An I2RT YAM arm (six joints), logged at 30 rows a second.
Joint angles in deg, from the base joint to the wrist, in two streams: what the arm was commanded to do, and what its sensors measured. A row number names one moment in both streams.
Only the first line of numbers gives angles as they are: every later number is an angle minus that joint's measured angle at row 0.
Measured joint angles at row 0:
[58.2, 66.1, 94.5, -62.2, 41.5, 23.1]
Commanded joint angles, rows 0 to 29:
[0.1, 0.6, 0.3, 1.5, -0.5, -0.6]
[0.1, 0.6, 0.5, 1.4, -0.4, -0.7]
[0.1, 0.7, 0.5, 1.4, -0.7, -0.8]
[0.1, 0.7, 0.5, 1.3, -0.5, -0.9]
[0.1, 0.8, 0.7, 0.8, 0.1, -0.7]
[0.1, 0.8, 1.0, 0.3, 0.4, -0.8]
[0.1, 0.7, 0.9, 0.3, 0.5, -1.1]
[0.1, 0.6, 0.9, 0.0, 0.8, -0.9]
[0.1, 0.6, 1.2, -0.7, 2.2, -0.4]
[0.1, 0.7, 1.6, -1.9, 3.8, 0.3]
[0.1, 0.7, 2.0, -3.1, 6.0, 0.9]
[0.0, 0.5, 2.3, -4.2, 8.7, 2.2]
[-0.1, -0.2, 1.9, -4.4, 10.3, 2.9]
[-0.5, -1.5, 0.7, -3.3, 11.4, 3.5]
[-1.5, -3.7, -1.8, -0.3, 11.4, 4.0]
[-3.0, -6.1, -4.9, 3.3, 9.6, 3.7]
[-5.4, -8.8, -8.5, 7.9, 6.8, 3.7]
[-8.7, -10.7, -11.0, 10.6, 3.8, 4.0]
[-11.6, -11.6, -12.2, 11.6, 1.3, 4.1]
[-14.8, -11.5, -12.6, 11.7, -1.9, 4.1]
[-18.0, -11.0, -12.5, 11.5, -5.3, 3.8]
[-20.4, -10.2, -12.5, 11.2, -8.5, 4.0]
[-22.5, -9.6, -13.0, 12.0, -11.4, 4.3]
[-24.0, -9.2, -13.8, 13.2, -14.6, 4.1]
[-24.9, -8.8, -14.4, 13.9, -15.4, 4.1]
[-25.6, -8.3, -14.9, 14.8, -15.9, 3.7]
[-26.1, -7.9, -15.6, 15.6, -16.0, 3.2]
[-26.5, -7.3, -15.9, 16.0, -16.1, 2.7]
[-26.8, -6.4, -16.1, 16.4, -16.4, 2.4]
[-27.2, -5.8, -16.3, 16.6, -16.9, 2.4]
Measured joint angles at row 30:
[-26.3, -7.3, -15.2, 13.8, -12.4, 3.2]
